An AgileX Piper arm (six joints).
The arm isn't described. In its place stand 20 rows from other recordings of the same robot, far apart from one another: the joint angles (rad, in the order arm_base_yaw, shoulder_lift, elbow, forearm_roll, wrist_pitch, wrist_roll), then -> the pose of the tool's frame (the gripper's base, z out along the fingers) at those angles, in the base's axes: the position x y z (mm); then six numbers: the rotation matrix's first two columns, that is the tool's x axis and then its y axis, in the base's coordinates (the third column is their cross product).
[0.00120 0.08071 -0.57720 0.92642 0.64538 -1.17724] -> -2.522 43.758 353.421 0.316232 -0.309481 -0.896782 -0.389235 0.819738 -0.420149
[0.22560 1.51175 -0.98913 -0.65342 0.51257 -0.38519] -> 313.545 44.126 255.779 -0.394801 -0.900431 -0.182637 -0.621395 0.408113 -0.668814
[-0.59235 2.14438 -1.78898 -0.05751 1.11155 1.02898] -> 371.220 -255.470 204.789 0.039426 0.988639 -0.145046 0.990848 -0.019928 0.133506
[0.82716 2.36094 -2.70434 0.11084 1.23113 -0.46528] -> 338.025 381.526 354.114 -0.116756 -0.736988 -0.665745 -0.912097 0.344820 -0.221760
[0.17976 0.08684 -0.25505 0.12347 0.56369 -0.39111] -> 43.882 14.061 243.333 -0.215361 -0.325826 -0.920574 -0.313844 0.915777 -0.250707
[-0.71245 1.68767 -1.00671 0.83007 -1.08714 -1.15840] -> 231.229 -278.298 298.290 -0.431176 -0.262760 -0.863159 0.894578 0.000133 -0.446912
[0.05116 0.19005 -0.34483 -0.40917 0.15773 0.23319] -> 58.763 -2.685 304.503 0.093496 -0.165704 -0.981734 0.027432 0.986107 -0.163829
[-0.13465 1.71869 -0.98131 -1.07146 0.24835 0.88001] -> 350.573 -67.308 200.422 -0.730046 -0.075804 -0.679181 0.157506 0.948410 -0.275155
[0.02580 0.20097 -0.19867 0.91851 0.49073 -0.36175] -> 60.253 35.647 241.249 -0.384114 0.430959 -0.816536 -0.234123 0.810011 0.537651
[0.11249 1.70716 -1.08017 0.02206 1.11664 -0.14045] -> 293.204 34.938 196.866 -0.967178 -0.240461 0.082125 -0.238705 0.970606 0.030721
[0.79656 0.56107 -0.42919 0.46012 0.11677 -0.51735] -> 82.485 91.080 303.197 -0.058962 -0.145861 -0.987546 -0.754654 0.654095 -0.051554
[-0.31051 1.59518 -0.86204 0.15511 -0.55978 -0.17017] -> 330.286 -113.825 262.700 -0.101702 -0.007587 -0.994786 0.378669 0.924400 -0.045763
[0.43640 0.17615 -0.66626 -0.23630 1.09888 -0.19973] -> 12.116 -15.287 322.329 -0.346045 -0.489325 -0.800508 -0.371175 0.855013 -0.362191
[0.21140 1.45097 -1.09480 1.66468 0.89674 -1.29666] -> 286.961 133.980 353.886 -0.498500 0.157375 -0.852485 -0.744473 0.426103 0.514001
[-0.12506 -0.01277 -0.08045 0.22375 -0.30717 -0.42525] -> 39.304 -11.094 266.589 0.409742 -0.262761 -0.873538 0.275713 0.948499 -0.155983
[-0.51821 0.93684 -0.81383 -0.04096 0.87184 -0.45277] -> 147.339 -87.295 314.741 -0.843276 -0.049599 -0.535187 0.138716 0.941916 -0.305863
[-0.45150 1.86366 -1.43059 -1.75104 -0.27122 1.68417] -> 408.942 -171.643 284.070 -0.360719 0.096132 -0.927707 0.176023 0.983816 0.033503
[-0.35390 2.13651 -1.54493 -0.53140 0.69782 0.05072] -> 412.602 -184.025 160.947 -0.956950 -0.013264 -0.289949 0.117723 0.895365 -0.429492
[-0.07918 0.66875 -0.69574 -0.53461 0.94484 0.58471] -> 105.866 -46.092 321.834 -0.571696 0.272098 -0.774032 0.529442 0.843046 -0.094684
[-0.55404 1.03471 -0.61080 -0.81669 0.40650 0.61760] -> 159.379 -129.444 272.551 -0.599947 0.195548 -0.775774 0.616775 0.730650 -0.292811
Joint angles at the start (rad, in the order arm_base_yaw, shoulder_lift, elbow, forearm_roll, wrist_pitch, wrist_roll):
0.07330, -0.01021, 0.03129, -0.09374, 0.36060, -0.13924
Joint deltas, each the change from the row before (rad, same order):
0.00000, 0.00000, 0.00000, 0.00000, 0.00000, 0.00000
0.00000, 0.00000, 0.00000, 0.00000, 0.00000, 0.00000
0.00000, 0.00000, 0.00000, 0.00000, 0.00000, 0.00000
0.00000, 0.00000, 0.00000, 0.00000, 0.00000, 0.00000
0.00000, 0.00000, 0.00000, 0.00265, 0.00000, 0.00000
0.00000, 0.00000, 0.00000, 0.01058, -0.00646, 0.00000
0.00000, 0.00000, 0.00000, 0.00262, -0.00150, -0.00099
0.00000, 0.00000, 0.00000, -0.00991, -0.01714, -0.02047
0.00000, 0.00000, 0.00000, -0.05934, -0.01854, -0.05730
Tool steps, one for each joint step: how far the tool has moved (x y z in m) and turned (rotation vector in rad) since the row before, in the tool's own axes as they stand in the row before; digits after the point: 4 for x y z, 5 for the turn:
0.0000, 0.0000, 0.0000, 0.00000, 0.00000, 0.00000
0.0000, 0.0000, 0.0000, 0.00000, 0.00000, 0.00000
0.0000, 0.0000, 0.0000, 0.00000, 0.00000, 0.00000
0.0000, 0.0000, 0.0000, 0.00000, 0.00000, 0.00000
0.0000, 0.0001, 0.0000, -0.00093, -0.00013, 0.00248
-0.0006, 0.0002, 0.0000, -0.00277, -0.00691, 0.00991
-0.0001, 0.0001, 0.0000, -0.00069, -0.00161, 0.00147
-0.0015, -0.0005, 0.0000, 0.00587, -0.01645, -0.02980
-0.0014, -0.0019, 0.0000, 0.02217, -0.01463, -0.11351

